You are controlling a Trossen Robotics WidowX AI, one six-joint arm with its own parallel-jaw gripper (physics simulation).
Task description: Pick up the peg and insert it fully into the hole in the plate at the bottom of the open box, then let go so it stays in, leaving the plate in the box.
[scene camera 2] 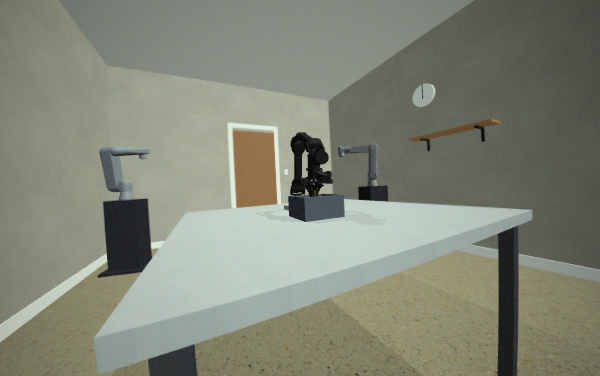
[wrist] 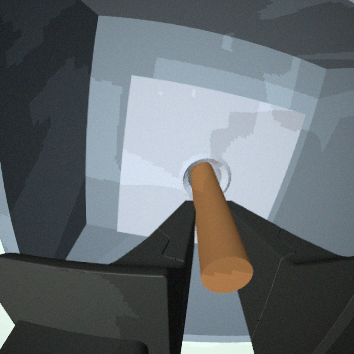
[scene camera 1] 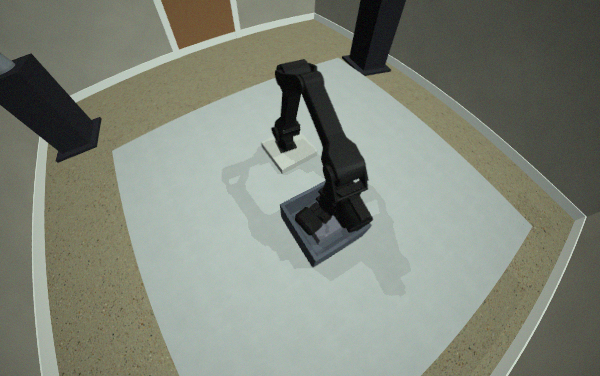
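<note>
My gripper is shut on an orange-brown peg. The peg's far end is over the ringed hole of a pale square plate in the wrist view, covering part of the hole's left side. Whether the tip is inside the hole or above it I cannot tell. The plate lies on the bottom of an open blue-grey box. In scene camera 1 the gripper reaches down into the box and hides much of the plate; in scene camera 2 the box wall hides the peg's lower end.
The box walls stand around the fingers on the pale table. The arm's base stands on a white slab behind the box. Two grey arms on dark pedestals stand beyond the table.
</note>
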